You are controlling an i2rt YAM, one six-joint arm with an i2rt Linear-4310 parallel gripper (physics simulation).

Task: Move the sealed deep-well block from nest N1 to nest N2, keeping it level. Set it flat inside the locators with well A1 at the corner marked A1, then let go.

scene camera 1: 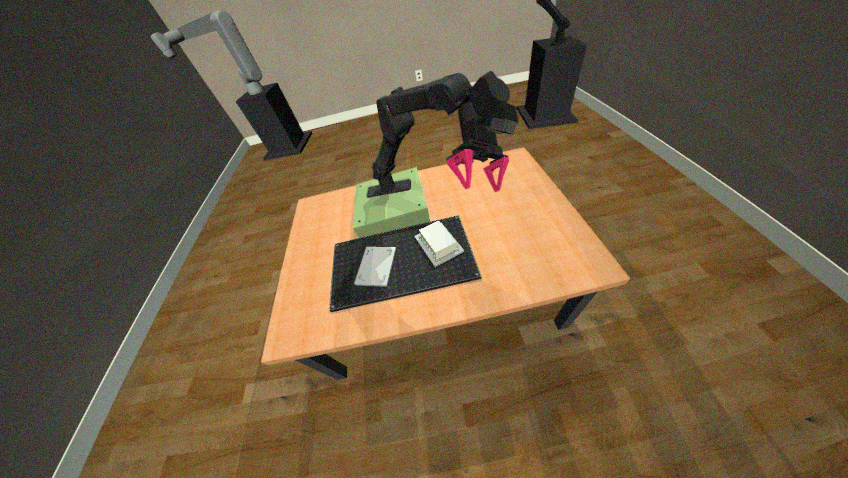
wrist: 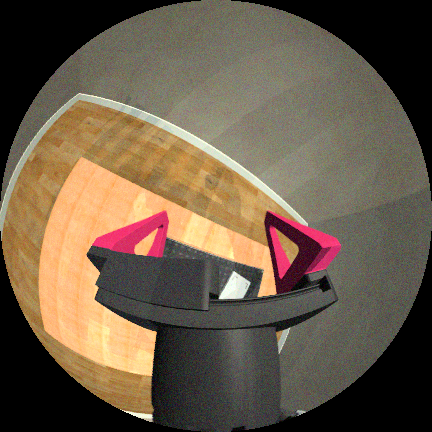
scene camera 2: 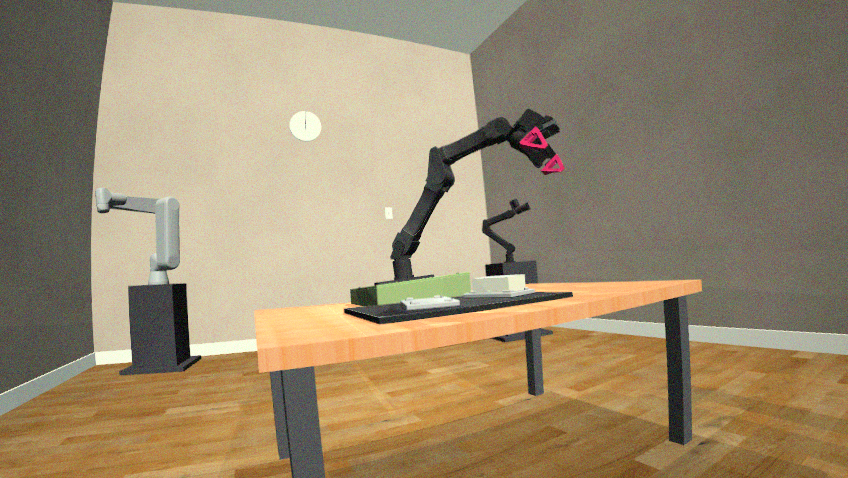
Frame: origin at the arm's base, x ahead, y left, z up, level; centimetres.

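Seen in the pictures: gripper, between the fingertips: (scene camera 1: 483, 190) (wrist: 216, 215) (scene camera 2: 554, 158); arm's base, origin of its link: (scene camera 1: 389, 189).
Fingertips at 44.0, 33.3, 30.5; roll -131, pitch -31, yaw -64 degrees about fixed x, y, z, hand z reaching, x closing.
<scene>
Offsets run from my fingertips to a thing's middle, as dx, dy, dz. "spot": to the spot under its first point. Level surfaces: height alone.
The white deep-well block @(-14.0, -13.4, -32.6) (scene camera 1: 438, 236) (scene camera 2: 497, 283) sits flat on the right-hand nest plate @(spot: -6.3, -10.4, -35.2) (scene camera 2: 522, 292), taken as N1. Its A1 corner cannot be made out. The other nest @(-6.9, -36.7, -35.0) (scene camera 1: 372, 261) (scene camera 2: 428, 303) (wrist: 235, 286), taken as N2, is a pale flat plate with corner marks, left of the block in both scene views, and holds no block. My gripper (scene camera 1: 482, 188) (scene camera 2: 554, 159) (wrist: 216, 215) has pink fingers spread wide and empty. It hangs high above the table, well apart from the block. The block does not show in the wrist view.
Both nests lie on a black perforated board @(-9.4, -28.0, -36.5) (scene camera 1: 409, 290) (scene camera 2: 380, 317) (wrist: 256, 276) on the wooden table @(dz -37.2) (scene camera 1: 534, 237) (scene camera 2: 332, 338) (wrist: 65, 260). The arm stands on a green base (scene camera 1: 391, 214) (scene camera 2: 421, 289) behind the board. Two other arms stand on dark pedestals beyond the table.
</scene>
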